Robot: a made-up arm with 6 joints.
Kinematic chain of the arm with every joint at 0, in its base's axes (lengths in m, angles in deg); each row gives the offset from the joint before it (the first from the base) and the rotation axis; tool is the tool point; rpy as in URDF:
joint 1: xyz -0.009 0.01 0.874 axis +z
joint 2: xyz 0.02 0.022 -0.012 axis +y
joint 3: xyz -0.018 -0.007 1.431 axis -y
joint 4: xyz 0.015 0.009 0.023 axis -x
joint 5: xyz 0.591 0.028 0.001 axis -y
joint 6: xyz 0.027 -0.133 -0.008 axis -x
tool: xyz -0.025 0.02 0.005 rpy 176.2 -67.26 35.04
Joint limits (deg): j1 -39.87..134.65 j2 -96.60..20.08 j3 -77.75..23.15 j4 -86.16..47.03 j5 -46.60..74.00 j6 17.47..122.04
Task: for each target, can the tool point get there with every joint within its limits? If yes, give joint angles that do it. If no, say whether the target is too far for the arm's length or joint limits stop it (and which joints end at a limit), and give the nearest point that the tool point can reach.
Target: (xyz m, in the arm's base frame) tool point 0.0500 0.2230 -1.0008
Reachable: no: joint limits stop it (at a limit: joint 1, joint 2, joint 3, joint 6) | nearest point -0.5949 0.5435 0.7910 | short by 1.931 m
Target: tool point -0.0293 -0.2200 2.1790
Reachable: yes | joints 84.11 -35.62 -13.18 -60.15 14.00 88.92
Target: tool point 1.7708 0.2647 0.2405
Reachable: no: joint limits stop it (at a limit: joint 1, joint 2, joint 3, joint 5, joint 6) | nearest point 0.6385 -0.5288 0.8539 | short by 1.513 m
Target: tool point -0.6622 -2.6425 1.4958
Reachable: no: too far | nearest point -0.4352 -1.7209 1.2772 | short by 0.974 m
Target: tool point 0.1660 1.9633 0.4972
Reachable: no: joint limits stop it (at a limit: joint 2, joint 4, joint 5) | nearest point 0.0724 0.9187 1.7242 | short by 1.614 m
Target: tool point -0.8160 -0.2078 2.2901
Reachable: yes | joints 10.93 -51.08 11.44 -0.63 -5.13 27.33
